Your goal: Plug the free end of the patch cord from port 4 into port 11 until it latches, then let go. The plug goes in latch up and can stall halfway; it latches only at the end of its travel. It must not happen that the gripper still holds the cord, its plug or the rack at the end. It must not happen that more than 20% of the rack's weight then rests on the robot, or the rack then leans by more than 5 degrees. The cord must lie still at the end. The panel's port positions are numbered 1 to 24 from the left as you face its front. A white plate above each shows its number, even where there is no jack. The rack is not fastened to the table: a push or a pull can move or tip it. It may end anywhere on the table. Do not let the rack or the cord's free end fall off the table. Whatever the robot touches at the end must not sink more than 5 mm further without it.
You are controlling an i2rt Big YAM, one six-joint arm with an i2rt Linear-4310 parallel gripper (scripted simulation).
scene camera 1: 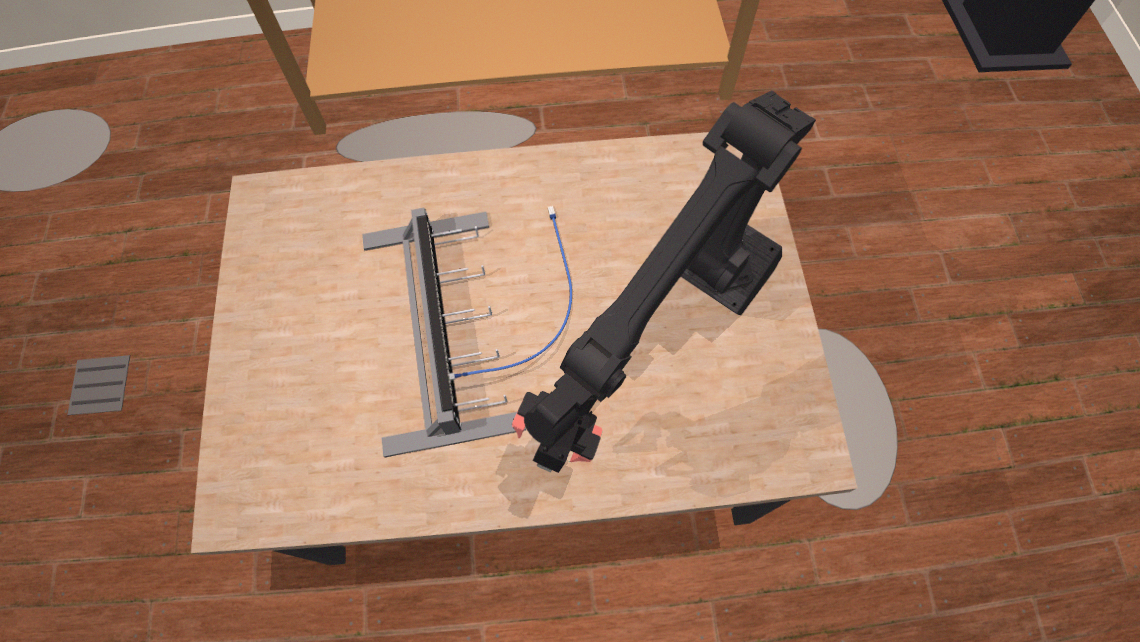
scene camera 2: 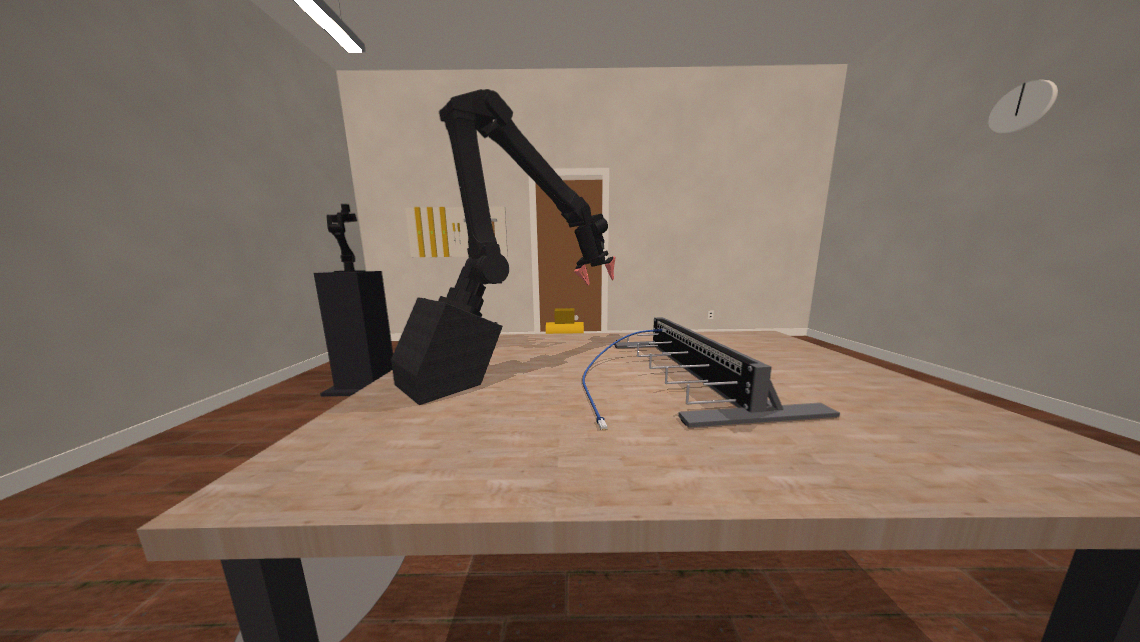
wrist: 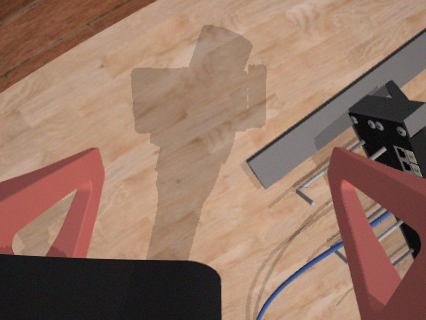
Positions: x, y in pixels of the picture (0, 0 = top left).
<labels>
gripper: scene camera 1; scene camera 2 600, 282; wrist
same spot on gripper: (wrist: 55, 279) = (scene camera 1: 570, 449)
</labels>
